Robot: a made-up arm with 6 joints. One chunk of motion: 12 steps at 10 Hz.
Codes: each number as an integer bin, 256 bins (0 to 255) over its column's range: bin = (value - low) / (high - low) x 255, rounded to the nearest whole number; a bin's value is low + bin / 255 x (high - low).
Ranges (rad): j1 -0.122..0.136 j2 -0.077..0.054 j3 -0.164..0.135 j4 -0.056..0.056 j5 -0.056..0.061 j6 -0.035..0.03
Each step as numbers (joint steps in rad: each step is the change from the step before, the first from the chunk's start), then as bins.
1 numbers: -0.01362 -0.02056 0.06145 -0.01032 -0.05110 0.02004
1 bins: 107 110 192 104 11 216
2 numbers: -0.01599 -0.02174 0.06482 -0.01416 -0.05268 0.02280
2 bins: 105 108 195 95 7 227
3 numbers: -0.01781 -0.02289 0.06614 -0.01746 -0.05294 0.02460
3 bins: 103 105 196 88 7 234
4 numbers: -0.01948 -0.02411 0.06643 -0.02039 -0.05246 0.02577
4 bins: 101 103 197 81 8 238
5 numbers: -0.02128 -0.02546 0.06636 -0.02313 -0.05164 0.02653
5 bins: 100 100 196 75 10 241
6 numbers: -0.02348 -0.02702 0.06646 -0.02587 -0.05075 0.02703
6 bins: 97 97 197 69 11 243
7 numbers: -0.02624 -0.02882 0.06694 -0.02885 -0.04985 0.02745
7 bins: 95 94 197 62 13 245
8 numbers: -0.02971 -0.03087 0.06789 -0.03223 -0.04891 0.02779
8 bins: 91 90 198 54 15 246
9 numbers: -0.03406 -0.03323 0.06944 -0.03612 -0.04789 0.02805
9 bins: 87 85 199 45 18 247
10 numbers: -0.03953 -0.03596 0.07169 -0.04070 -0.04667 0.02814
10 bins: 82 80 201 35 20 248
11 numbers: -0.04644 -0.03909 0.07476 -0.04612 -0.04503 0.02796
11 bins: 75 74 204 22 24 247
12 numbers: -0.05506 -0.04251 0.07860 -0.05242 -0.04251 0.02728
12 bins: 66 67 207 8 29 244
